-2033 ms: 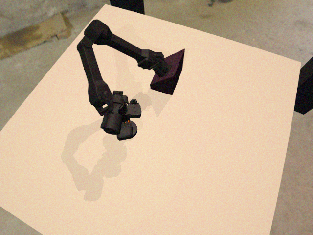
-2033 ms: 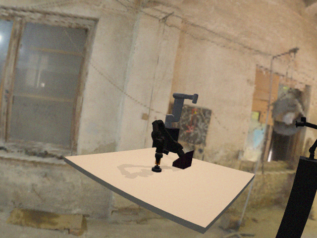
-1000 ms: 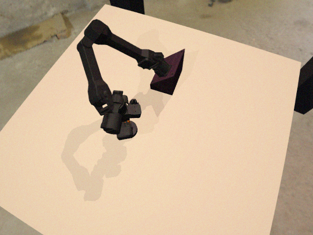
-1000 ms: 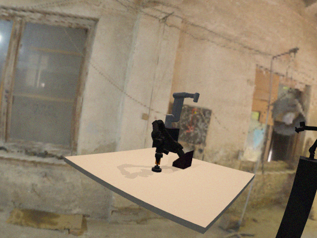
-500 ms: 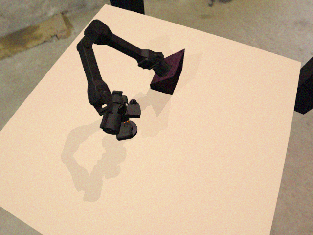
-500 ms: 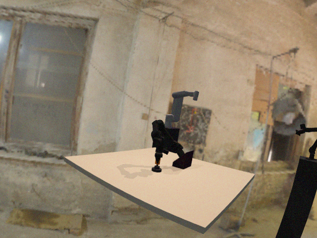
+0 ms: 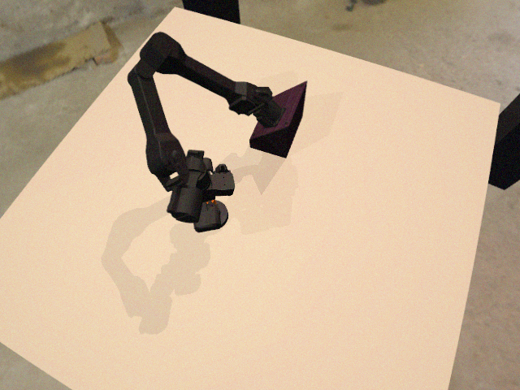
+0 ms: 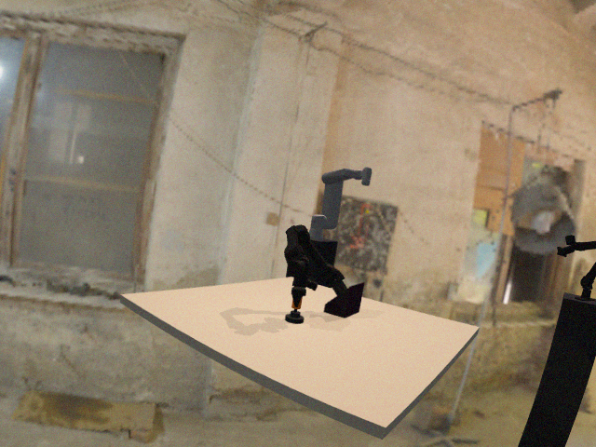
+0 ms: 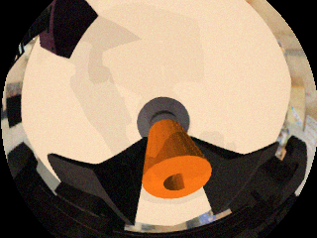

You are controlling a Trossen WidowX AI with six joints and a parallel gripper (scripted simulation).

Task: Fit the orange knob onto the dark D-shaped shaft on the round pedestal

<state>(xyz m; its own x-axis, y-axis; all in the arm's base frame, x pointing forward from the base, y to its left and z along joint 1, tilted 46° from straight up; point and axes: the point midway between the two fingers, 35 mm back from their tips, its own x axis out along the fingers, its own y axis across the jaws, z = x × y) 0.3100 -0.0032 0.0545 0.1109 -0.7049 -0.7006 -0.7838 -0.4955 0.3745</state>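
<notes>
My gripper tip is 20 mm below the orange knob. Round my gripper tip: round pedestal (40 mm below).
</notes>
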